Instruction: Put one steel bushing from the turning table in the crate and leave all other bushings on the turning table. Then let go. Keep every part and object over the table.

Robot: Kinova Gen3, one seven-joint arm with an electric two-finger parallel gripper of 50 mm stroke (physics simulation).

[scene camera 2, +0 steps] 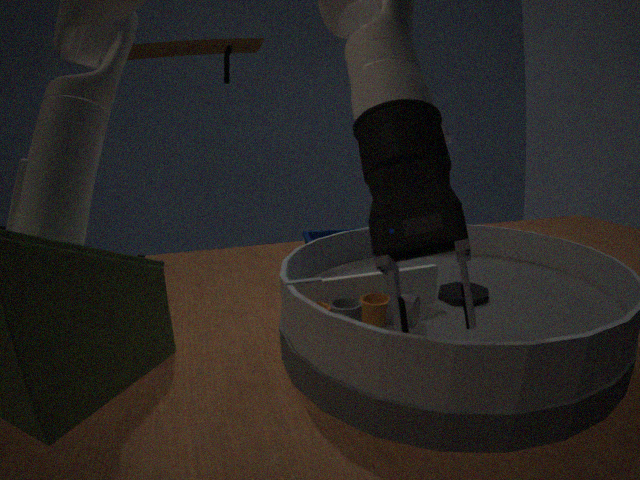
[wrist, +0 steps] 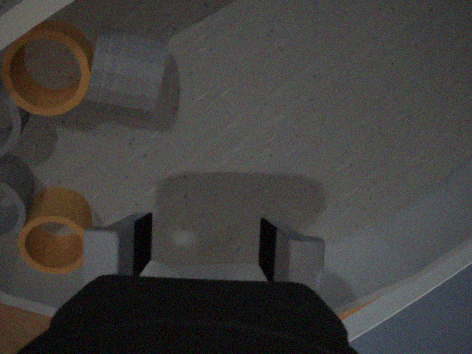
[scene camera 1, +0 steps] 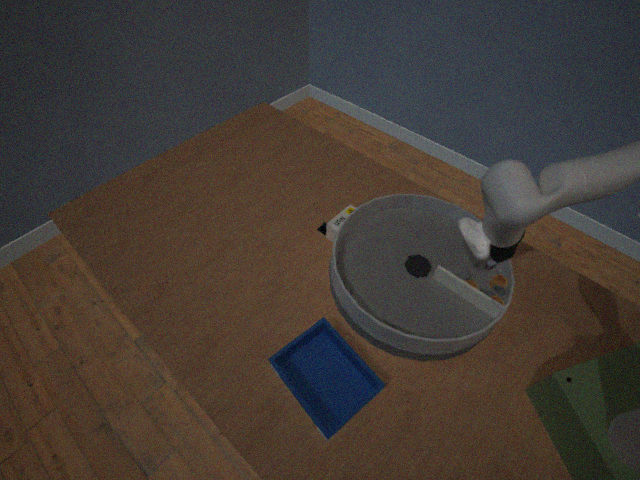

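Observation:
My gripper is open and empty, with its fingertips low inside the turning table. A grey steel bushing lies on its side, ahead and left of the fingers in the wrist view, touching or nearly touching an orange bushing. Another orange bushing is beside the left finger, which hides part of it. Two more grey bushings are cut off at the wrist view's left edge. The blue crate stands beside the turning table.
A pale divider runs from near the dark hub to the turning table's raised rim. A green box stands nearby on the wooden table. A small white labelled box adjoins the turning table's far side.

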